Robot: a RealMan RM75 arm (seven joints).
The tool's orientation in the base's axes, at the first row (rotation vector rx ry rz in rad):
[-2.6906 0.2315 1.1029]
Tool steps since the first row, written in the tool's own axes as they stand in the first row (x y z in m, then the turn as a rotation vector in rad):
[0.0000 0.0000 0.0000 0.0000 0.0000 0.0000]
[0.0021 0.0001 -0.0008 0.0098 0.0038 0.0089]
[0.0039 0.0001 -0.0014 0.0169 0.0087 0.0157]
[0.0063 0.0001 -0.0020 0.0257 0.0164 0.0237]
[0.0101 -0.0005 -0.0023 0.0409 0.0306 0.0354]
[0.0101 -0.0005 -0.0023 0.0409 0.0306 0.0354]
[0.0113 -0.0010 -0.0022 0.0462 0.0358 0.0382]
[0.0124 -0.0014 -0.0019 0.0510 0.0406 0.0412]
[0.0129 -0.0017 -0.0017 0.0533 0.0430 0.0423]
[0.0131 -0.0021 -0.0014 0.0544 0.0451 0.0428]
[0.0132 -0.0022 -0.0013 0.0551 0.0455 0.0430]
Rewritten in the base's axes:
[0.0000 0.0000 0.0000 0.0000 0.0000 0.0000]
[0.0020 -0.0004 -0.0009 0.0001 -0.0019 -0.0136]
[0.0037 -0.0007 -0.0018 -0.0006 -0.0052 -0.0241]
[0.0058 -0.0010 -0.0031 -0.0015 -0.0111 -0.0370]
[0.0088 -0.0007 -0.0055 -0.0019 -0.0226 -0.0579]
[0.0088 -0.0007 -0.0055 -0.0019 -0.0226 -0.0579]
[0.0097 -0.0003 -0.0063 -0.0012 -0.0271 -0.0643]
[0.0103 0.0001 -0.0072 -0.0010 -0.0313 -0.0705]
[0.0106 0.0004 -0.0077 -0.0006 -0.0334 -0.0732]
[0.0107 0.0009 -0.0080 -0.0007 -0.0354 -0.0747]
[0.0107 0.0010 -0.0081 -0.0004 -0.0357 -0.0754]

